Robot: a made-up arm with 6 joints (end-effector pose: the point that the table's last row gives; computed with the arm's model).
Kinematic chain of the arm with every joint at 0, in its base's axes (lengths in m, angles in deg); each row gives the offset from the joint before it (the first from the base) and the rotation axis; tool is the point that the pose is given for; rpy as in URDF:
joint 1: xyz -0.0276 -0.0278 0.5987 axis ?
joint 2: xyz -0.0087 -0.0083 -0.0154 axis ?
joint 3: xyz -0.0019 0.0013 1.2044 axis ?
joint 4: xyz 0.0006 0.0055 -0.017 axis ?
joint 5: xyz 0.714 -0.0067 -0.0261 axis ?
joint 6: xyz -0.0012 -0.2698 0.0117 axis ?
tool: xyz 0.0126 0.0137 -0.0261 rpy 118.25 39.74 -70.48
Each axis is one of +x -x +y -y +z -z.
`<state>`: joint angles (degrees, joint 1 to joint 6).
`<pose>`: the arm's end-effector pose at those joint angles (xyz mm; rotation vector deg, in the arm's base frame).
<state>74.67 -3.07 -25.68 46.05 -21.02 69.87</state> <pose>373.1 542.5 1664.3 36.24 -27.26 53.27</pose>
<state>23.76 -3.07 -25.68 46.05 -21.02 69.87</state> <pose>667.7 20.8 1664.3 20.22 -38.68 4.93</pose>
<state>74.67 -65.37 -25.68 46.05 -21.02 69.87</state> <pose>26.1 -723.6 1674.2 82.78 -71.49 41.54</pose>
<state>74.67 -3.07 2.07 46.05 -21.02 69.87</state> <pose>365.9 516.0 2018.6 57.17 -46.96 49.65</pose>
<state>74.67 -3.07 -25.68 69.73 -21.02 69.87</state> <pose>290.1 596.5 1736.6 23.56 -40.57 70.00</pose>
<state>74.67 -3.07 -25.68 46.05 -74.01 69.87</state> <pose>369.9 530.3 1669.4 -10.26 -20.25 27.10</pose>
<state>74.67 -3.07 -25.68 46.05 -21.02 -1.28</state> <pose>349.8 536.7 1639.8 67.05 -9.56 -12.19</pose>
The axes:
joint 1: +z
joint 2: +y
joint 3: -y
joint 4: -x
joint 5: -y
joint 6: -x

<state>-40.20 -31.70 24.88 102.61 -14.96 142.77</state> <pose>-351.4 323.3 2372.2 -127.90 -21.26 -6.52</pose>
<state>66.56 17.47 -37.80 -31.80 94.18 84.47</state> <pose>442.6 428.6 1035.4 104.66 -76.14 -0.93</pose>
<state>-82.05 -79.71 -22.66 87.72 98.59 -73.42</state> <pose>-195.6 966.9 1505.3 67.37 -60.42 -20.39</pose>
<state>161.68 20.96 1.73 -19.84 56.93 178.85</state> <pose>-922.7 559.6 1375.9 123.69 -66.07 108.75</pose>
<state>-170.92 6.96 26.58 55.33 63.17 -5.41</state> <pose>-806.7 17.4 2198.7 -52.34 -125.76 -54.00</pose>
